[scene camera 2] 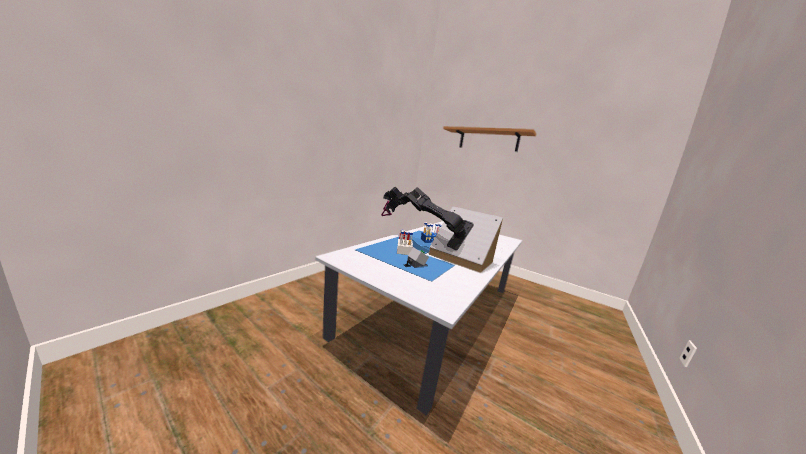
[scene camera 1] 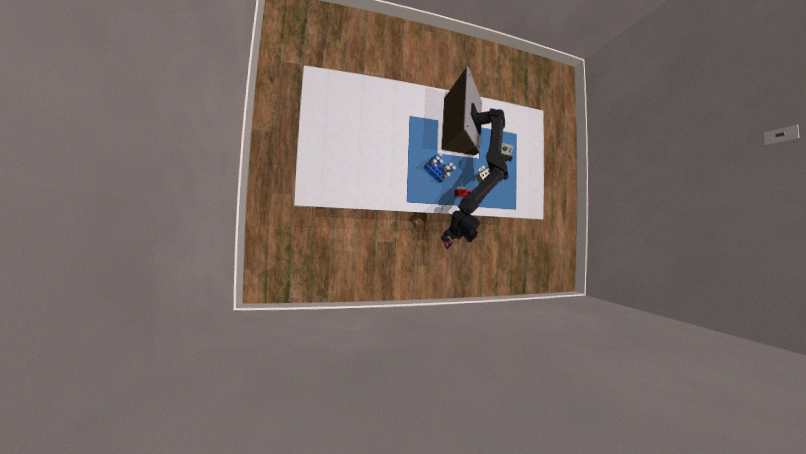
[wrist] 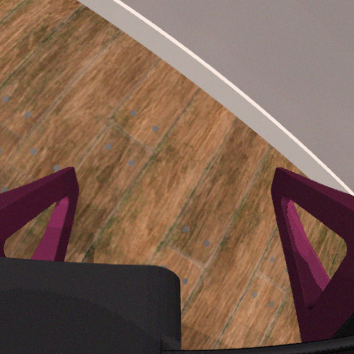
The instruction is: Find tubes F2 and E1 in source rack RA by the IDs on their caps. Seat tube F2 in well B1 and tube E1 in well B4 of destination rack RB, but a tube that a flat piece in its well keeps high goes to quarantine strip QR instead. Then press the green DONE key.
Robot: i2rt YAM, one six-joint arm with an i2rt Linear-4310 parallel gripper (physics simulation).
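Places are measured from the arm's base along level axes (x ahead, y left, z up), in millimetres.
Pixels of known places: gripper, fingertip midpoint: (scene camera 2: 382,212) (scene camera 1: 452,243) (wrist: 174,177); arm's base, origin of the base link: (scene camera 2: 460,235) (scene camera 1: 475,119).
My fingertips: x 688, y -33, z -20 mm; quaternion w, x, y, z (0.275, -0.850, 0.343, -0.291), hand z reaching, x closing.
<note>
For each thing: its top centre in the pictures, then the offset to it from my fingertips. "pt": a spot on its surface instead. Level surfaces: height alone.
- white rack, middle of its top: (scene camera 2: 405,242) (scene camera 1: 490,175) 438 mm back, 225 mm left, 73 mm down
- small red piece, surface spot: (scene camera 1: 462,192) pt 298 mm back, 55 mm left, 73 mm down
- grey key box, middle of its top: (scene camera 2: 419,249) (scene camera 1: 510,149) 609 mm back, 314 mm left, 39 mm down
- green key, middle of its top: (scene camera 1: 506,148) 615 mm back, 293 mm left, 48 mm down
- blue mat, its level: 123 mm down
- white table, its level: 126 mm down
A blue rack (scene camera 1: 434,171) (scene camera 2: 427,238) holds several upright tubes with white-topped caps on the blue mat. A white rack (scene camera 1: 483,173) (scene camera 2: 404,248) stands apart from it; red tubes show in it in the second scene view. A small red piece (scene camera 1: 462,192) lies near the mat's front edge. A grey key box (scene camera 2: 418,257) bears a green key (scene camera 1: 504,148). Cap IDs and rack labels are too small to read. My gripper (scene camera 1: 447,243) (scene camera 2: 386,212) (wrist: 174,177) is wide open and empty, high up and out beyond the table's front edge, away from the racks.
The blue mat (scene camera 1: 420,191) (scene camera 2: 432,275) lies on the white table (scene camera 1: 349,140) (scene camera 2: 451,304). The slanted base block (scene camera 1: 461,121) (scene camera 2: 489,236) carries my arm at the mat's back. The arm reaches over the mat and hides part of it in the first scene view.
</note>
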